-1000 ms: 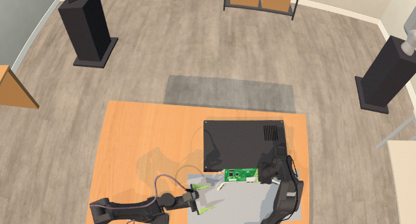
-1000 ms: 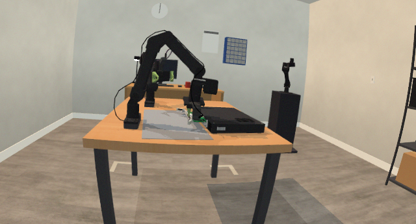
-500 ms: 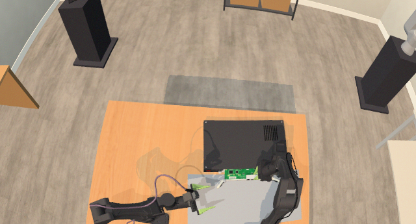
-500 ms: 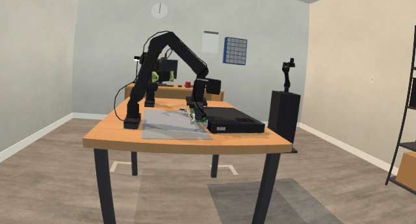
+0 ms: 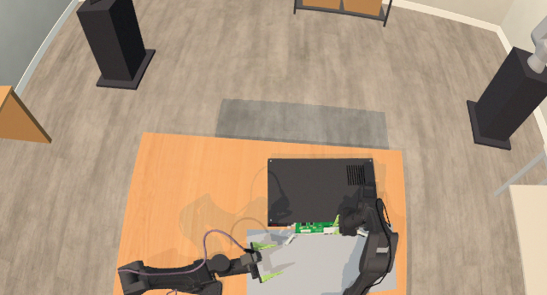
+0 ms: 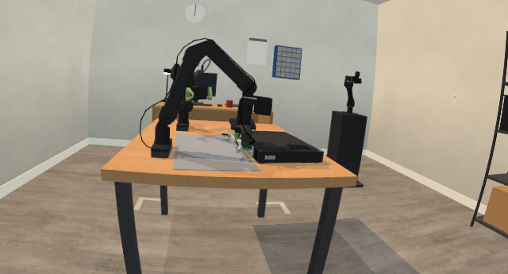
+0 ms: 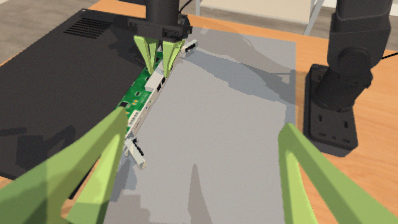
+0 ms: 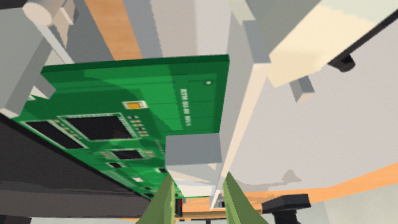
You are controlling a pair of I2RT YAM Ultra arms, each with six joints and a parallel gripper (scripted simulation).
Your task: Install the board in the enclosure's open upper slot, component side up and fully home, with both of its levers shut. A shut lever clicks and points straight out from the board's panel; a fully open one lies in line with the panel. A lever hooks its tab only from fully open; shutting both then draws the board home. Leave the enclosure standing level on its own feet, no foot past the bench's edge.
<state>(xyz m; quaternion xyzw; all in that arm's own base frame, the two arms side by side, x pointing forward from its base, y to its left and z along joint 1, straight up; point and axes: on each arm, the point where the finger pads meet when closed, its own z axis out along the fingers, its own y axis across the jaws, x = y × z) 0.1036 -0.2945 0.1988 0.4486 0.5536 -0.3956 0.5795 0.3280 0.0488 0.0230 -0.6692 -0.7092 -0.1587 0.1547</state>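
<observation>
Right now my right hand is 130 mm past the grey mat, 60 mm above it and 10 mm to the right of it. The rest, counted from my right hand: black enclosure 140 mm ahead, 60 mm to the left, 10 mm below.
</observation>
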